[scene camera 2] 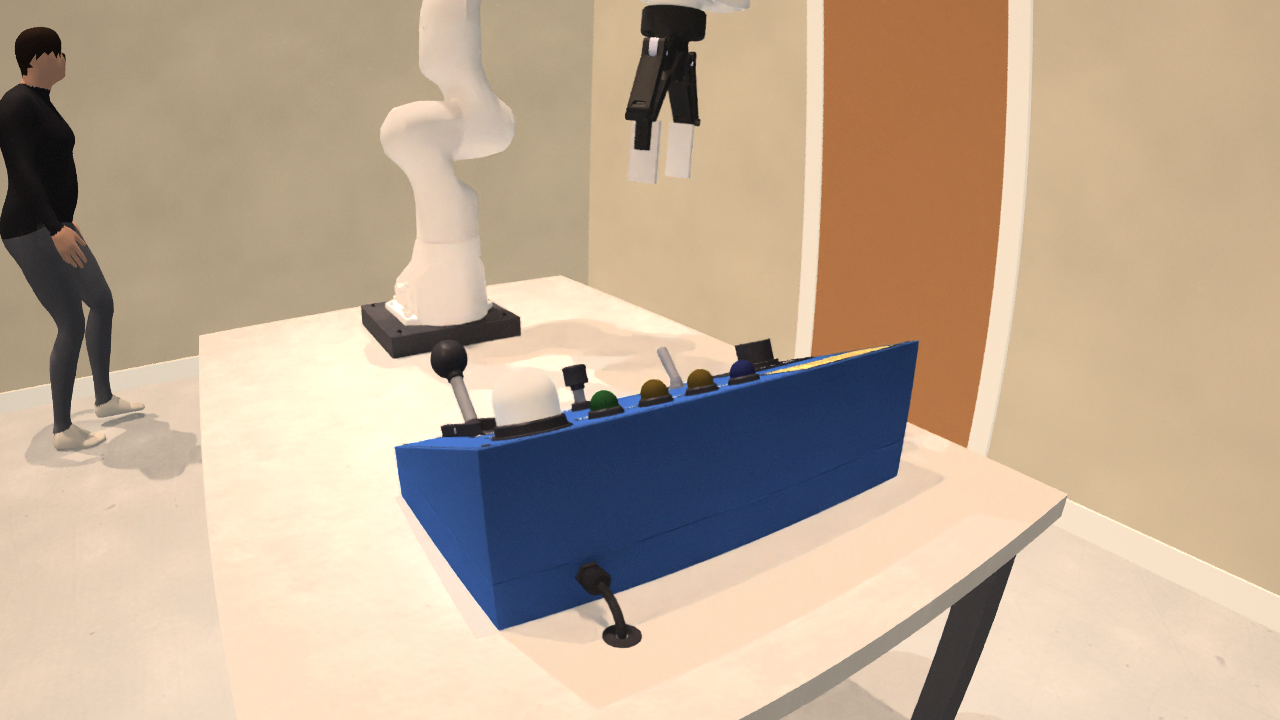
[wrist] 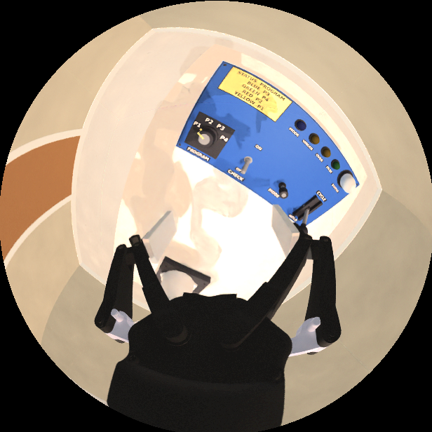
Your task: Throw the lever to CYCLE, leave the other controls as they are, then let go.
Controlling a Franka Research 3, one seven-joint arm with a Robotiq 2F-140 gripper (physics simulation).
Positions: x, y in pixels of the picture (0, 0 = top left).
Labels:
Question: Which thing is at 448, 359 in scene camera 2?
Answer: A lever.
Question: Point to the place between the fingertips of the gripper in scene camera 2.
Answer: At 661, 179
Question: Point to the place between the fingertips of the gripper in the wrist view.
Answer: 221, 217

